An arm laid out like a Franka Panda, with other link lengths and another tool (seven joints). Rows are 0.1 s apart.
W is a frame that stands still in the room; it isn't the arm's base.
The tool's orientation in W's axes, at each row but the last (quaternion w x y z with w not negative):
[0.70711, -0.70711, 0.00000, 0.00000]
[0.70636, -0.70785, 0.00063, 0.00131]
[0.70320, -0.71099, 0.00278, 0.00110]
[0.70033, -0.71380, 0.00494, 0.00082]
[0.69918, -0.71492, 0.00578, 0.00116]
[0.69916, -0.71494, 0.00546, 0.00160]
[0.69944, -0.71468, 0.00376, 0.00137]
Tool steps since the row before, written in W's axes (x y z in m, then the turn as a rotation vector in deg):
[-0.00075, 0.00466, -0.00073, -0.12, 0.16, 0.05]
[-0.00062, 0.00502, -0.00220, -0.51, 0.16, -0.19]
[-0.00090, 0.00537, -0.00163, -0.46, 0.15, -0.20]
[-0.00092, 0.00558, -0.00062, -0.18, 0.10, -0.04]
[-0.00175, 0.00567, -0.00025, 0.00, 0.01, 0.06]
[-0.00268, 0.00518, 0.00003, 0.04, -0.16, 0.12]
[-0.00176, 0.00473, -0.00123, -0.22, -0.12, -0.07]
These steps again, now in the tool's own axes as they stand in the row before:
[-0.00075, 0.00073, 0.00466, -0.12, -0.05, 0.16]
[-0.00061, 0.00219, 0.00503, -0.51, 0.19, 0.16]
[-0.00090, 0.00158, 0.00539, -0.46, 0.20, 0.15]
[-0.00095, 0.00052, 0.00559, -0.18, 0.04, 0.10]
[-0.00179, 0.00014, 0.00566, 0.00, -0.06, 0.01]
[-0.00271, -0.00012, 0.00516, 0.04, -0.12, -0.16]
[-0.00177, 0.00114, 0.00475, -0.22, 0.07, -0.12]

